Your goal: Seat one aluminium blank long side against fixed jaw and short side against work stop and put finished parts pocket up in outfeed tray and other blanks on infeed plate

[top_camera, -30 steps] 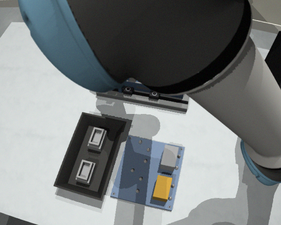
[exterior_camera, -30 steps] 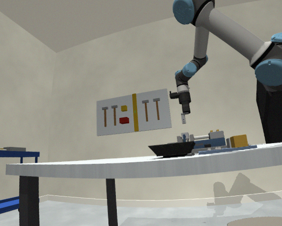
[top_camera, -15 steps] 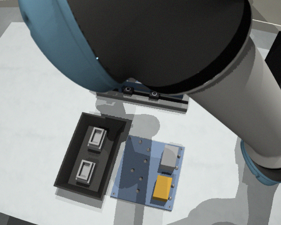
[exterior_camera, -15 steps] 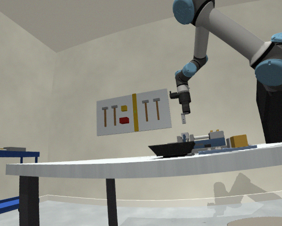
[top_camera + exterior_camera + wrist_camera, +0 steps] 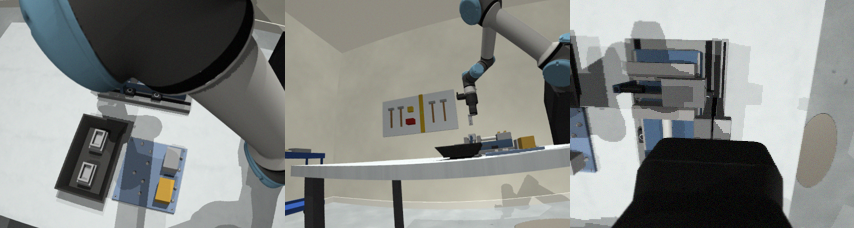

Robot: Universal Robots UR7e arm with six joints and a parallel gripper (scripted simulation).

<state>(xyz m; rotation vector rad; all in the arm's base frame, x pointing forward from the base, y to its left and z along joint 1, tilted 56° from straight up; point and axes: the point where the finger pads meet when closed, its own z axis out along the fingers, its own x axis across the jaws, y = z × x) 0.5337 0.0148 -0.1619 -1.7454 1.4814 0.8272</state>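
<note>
The blue base is 8 cm behind my hand, 7 cm to the left of it and 16 cm below it. Round my hand: brass blank (25 cm behind, 41 cm to the left, 17 cm below).
</note>
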